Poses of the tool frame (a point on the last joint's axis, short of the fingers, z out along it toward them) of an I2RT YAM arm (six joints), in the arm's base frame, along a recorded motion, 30 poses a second.
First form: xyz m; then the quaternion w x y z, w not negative.
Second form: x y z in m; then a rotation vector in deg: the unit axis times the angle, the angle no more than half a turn. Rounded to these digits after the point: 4 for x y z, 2 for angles.
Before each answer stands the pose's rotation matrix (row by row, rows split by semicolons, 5 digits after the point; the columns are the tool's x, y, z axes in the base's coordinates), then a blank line. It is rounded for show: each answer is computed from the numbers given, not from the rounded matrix.
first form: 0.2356, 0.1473, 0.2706, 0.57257, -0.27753, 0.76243, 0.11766
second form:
-0.19028 -0.55793 0.80778; -0.28846 0.81827 0.49722; -0.93839 -0.13840 -0.31664

0.2356, 0.1473, 0.2706, -37.28, 102.43, 15.81
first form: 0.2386, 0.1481, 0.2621, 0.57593, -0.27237, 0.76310, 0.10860
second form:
-0.18824 -0.54079 0.81983; -0.29060 0.82804 0.47948; -0.93815 -0.14799 -0.31302

0.2386, 0.1481, 0.2621, -36.54, 102.37, 14.57
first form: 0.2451, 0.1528, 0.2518, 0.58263, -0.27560, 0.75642, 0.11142
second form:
-0.16917 -0.54677 0.82001; -0.28711 0.82326 0.48971; -0.94284 -0.15259 -0.29625

0.2451, 0.1528, 0.2518, -36.87, 101.19, 14.91
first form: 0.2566, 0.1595, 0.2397, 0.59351, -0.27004, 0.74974, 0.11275
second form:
-0.14965 -0.53876 0.82906; -0.27108 0.82873 0.48961; -0.95085 -0.15148 -0.27007

0.2566, 0.1595, 0.2397, -35.96, 99.85, 15.02
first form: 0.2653, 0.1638, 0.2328, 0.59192, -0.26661, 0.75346, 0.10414
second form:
-0.15710 -0.52505 0.83645; -0.27848 0.83615 0.47256; -0.94751 -0.15869 -0.27757

0.2653, 0.1638, 0.2328, -35.53, 100.41, 13.88
